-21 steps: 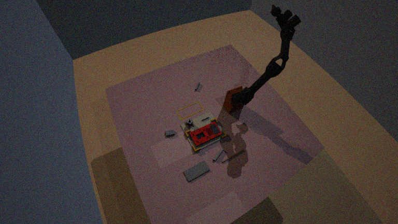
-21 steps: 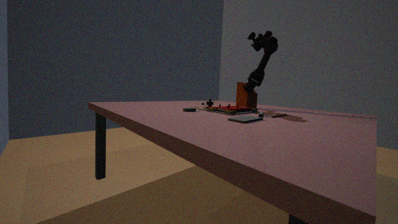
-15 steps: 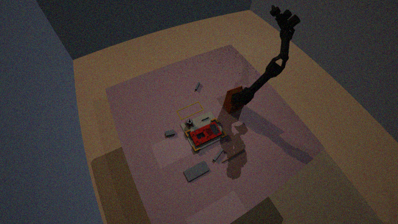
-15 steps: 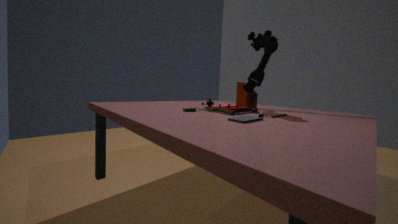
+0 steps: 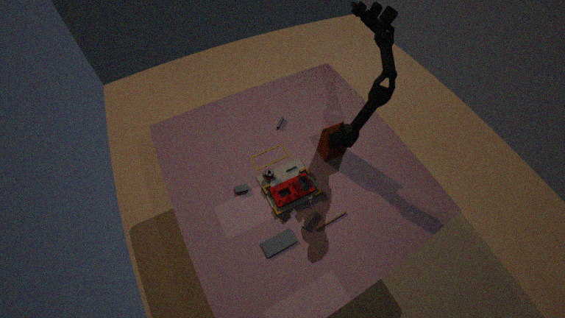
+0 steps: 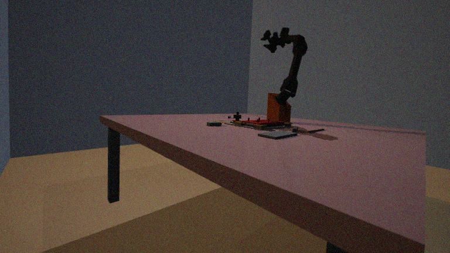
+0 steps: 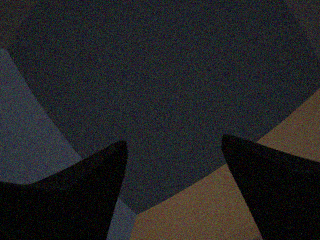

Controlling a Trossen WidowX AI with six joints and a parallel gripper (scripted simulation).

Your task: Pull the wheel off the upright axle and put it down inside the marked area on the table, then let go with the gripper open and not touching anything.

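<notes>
My gripper tip is now 58 cm above the wheel, 57 cm short of it and 40 cm to the right of it. From my gripper tip the other things lie so: grey brick: 72 cm ahead, 62 cm below, 42 cm to the left; thin stick: 72 cm to the left, 62 cm below, 38 cm ahead.
</notes>
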